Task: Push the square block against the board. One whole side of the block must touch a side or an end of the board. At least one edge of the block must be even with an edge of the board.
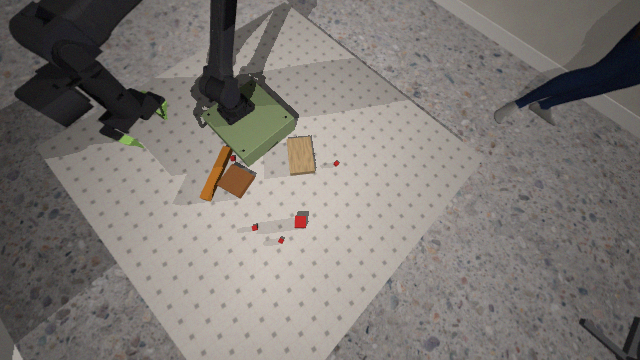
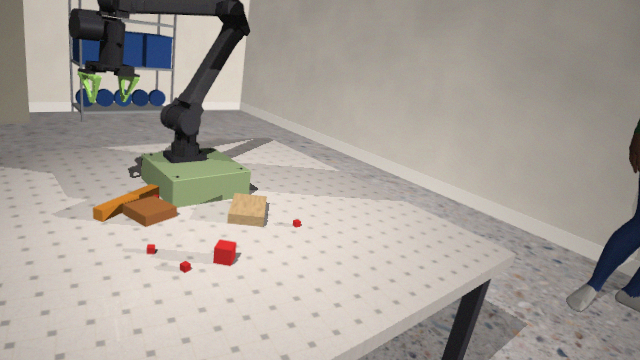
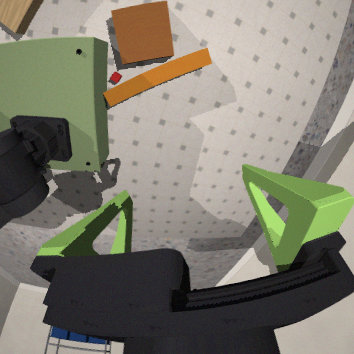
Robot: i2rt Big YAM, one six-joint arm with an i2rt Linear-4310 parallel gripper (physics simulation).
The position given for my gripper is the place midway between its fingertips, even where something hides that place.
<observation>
My gripper [image 1: 154,132] is open and holds nothing. A light wooden block [image 2: 245,209] and a brown square block [image 2: 151,210] rest on the table. Also in view: an orange board [image 2: 105,211].
The brown square block is seen too in image 1 [image 1: 235,180] and in image 3 [image 3: 139,37]. The orange board also shows in image 3 [image 3: 199,58]. The light wooden block also shows in image 1 [image 1: 300,155].
</observation>
